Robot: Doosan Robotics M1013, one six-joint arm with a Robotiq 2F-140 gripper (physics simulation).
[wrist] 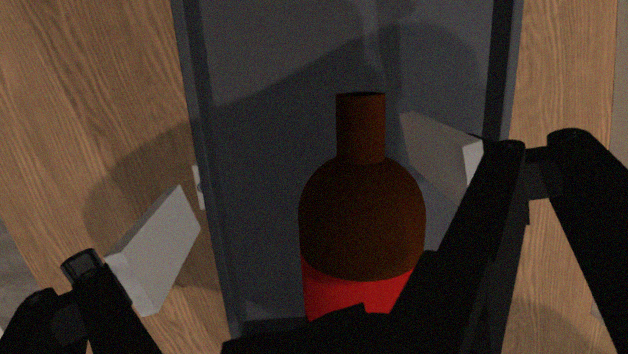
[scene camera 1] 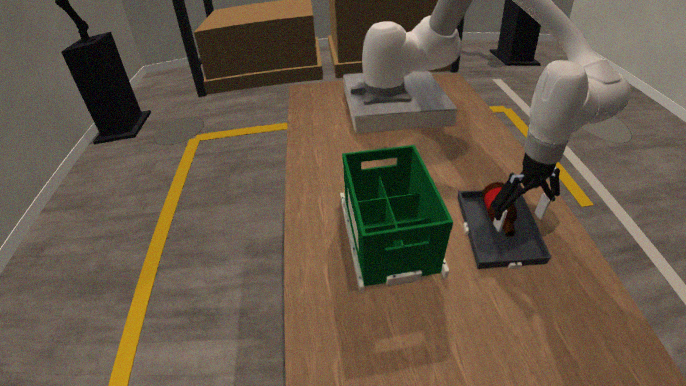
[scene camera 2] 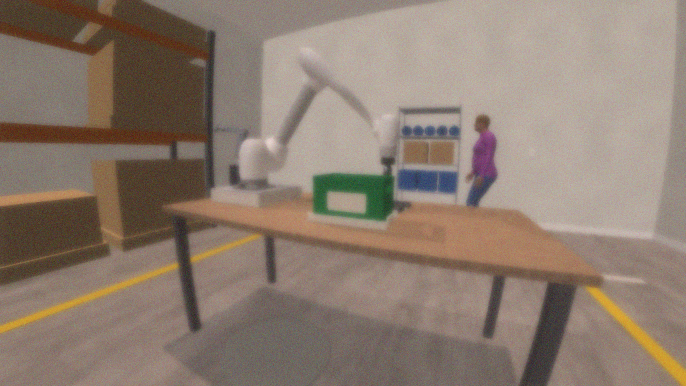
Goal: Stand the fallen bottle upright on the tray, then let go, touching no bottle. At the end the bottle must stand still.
brown bottle: wrist; scene camera 1
same spot on brown bottle: (wrist: 361, 215) = (scene camera 1: 510, 209)
